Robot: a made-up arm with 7 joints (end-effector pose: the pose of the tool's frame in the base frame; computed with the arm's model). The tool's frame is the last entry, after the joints.
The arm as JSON. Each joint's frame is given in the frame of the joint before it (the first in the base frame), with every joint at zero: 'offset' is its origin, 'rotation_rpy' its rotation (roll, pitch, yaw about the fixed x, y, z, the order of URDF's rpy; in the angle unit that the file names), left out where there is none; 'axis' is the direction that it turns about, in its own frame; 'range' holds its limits. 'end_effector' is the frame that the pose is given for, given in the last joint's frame.
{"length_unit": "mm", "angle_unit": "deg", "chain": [
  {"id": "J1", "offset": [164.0, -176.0, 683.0], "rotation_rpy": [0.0, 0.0, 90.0], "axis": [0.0, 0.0, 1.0], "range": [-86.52, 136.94]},
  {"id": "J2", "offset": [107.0, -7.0, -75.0], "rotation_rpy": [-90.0, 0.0, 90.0], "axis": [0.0, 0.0, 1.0], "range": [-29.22, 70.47]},
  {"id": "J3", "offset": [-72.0, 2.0, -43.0], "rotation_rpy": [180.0, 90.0, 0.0], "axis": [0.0, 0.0, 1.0], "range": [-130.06, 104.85]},
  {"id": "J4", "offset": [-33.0, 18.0, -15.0], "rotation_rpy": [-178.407, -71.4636, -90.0], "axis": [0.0, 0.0, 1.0], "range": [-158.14, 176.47]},
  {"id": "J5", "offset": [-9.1, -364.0, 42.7], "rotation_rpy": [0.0, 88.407, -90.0], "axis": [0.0, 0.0, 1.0], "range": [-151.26, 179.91]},
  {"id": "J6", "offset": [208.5, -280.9, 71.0], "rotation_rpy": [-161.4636, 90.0, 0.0], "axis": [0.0, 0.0, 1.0], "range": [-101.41, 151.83]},
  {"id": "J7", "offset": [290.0, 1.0, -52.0], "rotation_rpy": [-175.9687, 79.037, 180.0], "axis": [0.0, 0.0, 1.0], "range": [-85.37, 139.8]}
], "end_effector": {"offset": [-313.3, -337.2, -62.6], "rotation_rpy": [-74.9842, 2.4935, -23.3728]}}
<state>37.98 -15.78 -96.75 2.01 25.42 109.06 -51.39</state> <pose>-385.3 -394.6 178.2 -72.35 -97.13 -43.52</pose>
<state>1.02 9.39 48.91 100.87 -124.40 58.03 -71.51</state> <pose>535.7 -102.3 -59.5 -29.74 -100.74 -84.78</pose>
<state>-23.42 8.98 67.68 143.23 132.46 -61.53 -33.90</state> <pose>633.2 -113.1 374.0 -129.10 12.15 103.62</pose>
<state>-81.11 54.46 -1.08 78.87 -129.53 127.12 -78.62</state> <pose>288.2 -989.4 1028.1 37.87 148.46 -15.43</pose>
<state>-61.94 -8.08 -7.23 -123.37 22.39 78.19 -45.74</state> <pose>-301.5 -420.8 571.5 16.85 -0.43 -8.86</pose>
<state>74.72 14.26 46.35 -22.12 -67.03 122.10 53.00</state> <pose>-344.1 -531.7 155.5 21.41 -38.07 -62.40</pose>
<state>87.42 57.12 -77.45 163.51 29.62 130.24 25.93</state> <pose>-8.8 153.0 1319.5 -15.85 90.33 -144.43</pose>
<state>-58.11 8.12 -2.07 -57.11 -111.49 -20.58 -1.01</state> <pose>174.7 122.0 796.0 41.37 165.04 -35.89</pose>
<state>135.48 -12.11 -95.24 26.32 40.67 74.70 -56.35</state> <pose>204.9 -591.8 57.6 4.18 -100.58 12.19</pose>
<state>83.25 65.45 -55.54 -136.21 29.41 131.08 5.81</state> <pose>320.0 -623.1 1128.9 9.40 -135.41 69.93</pose>
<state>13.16 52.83 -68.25 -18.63 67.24 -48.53 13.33</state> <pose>598.1 171.8 284.8 -9.07 -33.34 49.99</pose>
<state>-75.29 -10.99 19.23 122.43 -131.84 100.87 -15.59</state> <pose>-172.3 -126.4 235.8 145.41 60.44 8.23</pose>
